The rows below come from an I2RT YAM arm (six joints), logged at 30 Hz.
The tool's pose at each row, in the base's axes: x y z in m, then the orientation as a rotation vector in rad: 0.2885 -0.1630 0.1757 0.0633 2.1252 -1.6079; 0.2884 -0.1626 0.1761 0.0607 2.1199 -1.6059; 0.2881 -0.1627 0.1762 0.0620 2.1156 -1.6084; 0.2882 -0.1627 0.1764 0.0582 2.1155 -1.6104; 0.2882 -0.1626 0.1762 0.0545 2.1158 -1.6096; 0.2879 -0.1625 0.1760 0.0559 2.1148 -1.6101; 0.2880 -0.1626 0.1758 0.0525 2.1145 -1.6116; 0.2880 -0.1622 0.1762 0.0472 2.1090 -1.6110; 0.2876 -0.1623 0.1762 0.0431 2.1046 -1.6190; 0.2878 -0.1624 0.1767 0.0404 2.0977 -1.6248; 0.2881 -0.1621 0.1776 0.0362 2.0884 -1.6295; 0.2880 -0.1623 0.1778 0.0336 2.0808 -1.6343; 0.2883 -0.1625 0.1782 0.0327 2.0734 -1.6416; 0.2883 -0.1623 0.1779 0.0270 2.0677 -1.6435
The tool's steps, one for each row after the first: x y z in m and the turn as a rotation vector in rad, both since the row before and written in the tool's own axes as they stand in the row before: -0.0002 -0.0003 -0.0005 0.0006 -0.0056 0.0017; 0.0003 -0.0002 0.0000 0.0034 -0.0015 0.0013; -0.0002 -0.0001 0.0000 0.0005 -0.0010 -0.0030; 0.0001 0.0002 -0.0001 -0.0012 -0.0017 -0.0018; 0.0003 0.0001 -0.0002 0.0009 0.0001 0.0009; 0.0000 0.0002 0.0002 0.0004 -0.0011 -0.0025; -0.0003 -0.0002 -0.0004 0.0010 -0.0064 -0.0004; 0.0004 -0.0002 0.0000 0.0057 -0.0018 -0.0043; -0.0003 -0.0004 0.0001 0.0057 -0.0037 -0.0015; -0.0007 -0.0006 -0.0003 0.0059 -0.0065 -0.0008; 0.0001 -0.0003 0.0001 0.0055 -0.0045 -0.0007; -0.0004 -0.0003 0.0002 0.0072 -0.0026 -0.0011; 0.0001 0.0003 -0.0001 0.0025 -0.0057 -0.0018
